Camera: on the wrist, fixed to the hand. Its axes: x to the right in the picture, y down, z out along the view.
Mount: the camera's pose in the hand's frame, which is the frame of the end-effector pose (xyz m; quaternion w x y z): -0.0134 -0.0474 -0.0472 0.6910 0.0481 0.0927 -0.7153
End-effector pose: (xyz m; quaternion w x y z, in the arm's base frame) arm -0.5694 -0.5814 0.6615 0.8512 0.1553 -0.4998 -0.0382
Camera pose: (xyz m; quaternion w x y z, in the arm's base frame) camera -0.5311 -0.6127 0.6146 0.5997 0.5093 -0.1572 -0.5968
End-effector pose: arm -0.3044 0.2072 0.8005 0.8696 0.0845 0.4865 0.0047
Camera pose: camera -0.3549 0.1660 0.7805 0.5551 -0.2482 0.4774 -0.6343
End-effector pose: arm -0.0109 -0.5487 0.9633 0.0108 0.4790 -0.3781 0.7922
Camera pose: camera -0.0211 -0.4815 0.9689 0.5861 0.5285 0.1205 0.6022
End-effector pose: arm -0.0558 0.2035 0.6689 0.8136 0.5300 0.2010 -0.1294
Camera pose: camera -0.0967 0.2274 0.6198 0.4255 0.2736 0.5872 -0.6319
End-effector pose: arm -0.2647 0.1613 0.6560 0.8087 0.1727 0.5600 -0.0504
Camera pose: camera -0.3246 0.1313 0.6430 0.4625 -0.2377 0.5830 -0.6242
